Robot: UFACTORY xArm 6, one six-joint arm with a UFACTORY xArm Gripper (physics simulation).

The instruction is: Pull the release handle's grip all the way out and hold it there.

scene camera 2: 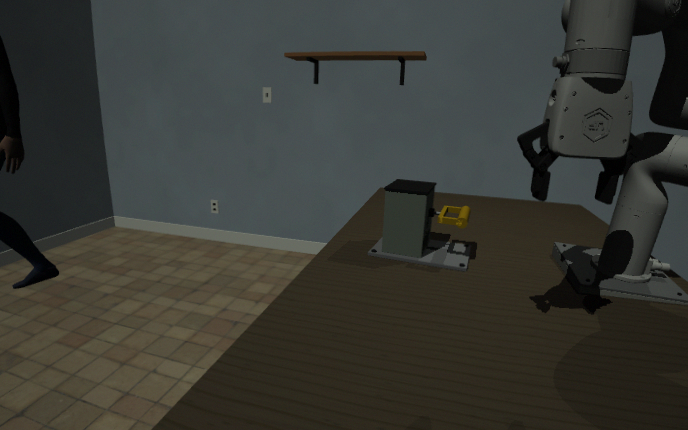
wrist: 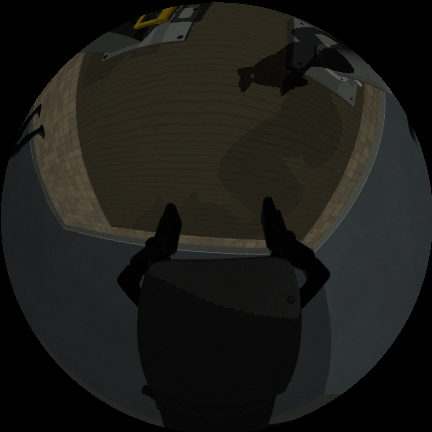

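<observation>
The release handle's yellow grip (scene camera 2: 465,216) (wrist: 156,19) is a rectangular loop that sticks out to the right of a grey box with a black top (scene camera 2: 405,220) in the scene view. A short thin rod joins the grip to the box. The box stands on a grey base plate (scene camera 2: 446,262) (wrist: 165,41). In the wrist view the grip is at the top edge, partly cut off. My gripper (scene camera 2: 572,195) (wrist: 219,209) is open and empty, with its fingers pointing down. It hangs above the table, to the right of the grip in the scene view and apart from it.
The arm's own base plate (scene camera 2: 654,291) (wrist: 345,90) is bolted to the wooden table (scene camera 2: 355,329) (wrist: 150,125) at the right. A wooden shelf (scene camera 2: 355,55) is on the back wall. A person (scene camera 2: 12,223) is partly visible at the left, beyond the table.
</observation>
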